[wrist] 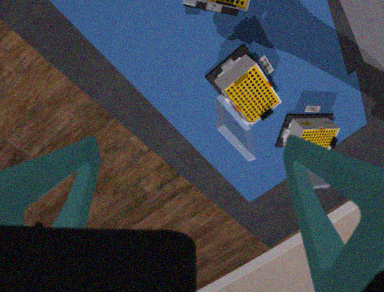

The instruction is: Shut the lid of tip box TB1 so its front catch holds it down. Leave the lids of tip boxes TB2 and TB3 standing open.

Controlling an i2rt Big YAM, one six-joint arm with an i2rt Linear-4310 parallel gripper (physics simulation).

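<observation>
Visible to me: a blue mat (165, 57), a yellow tip rack (251, 93), a tip box (240, 61), another tip box (294, 124), and my gripper (191, 146).
</observation>
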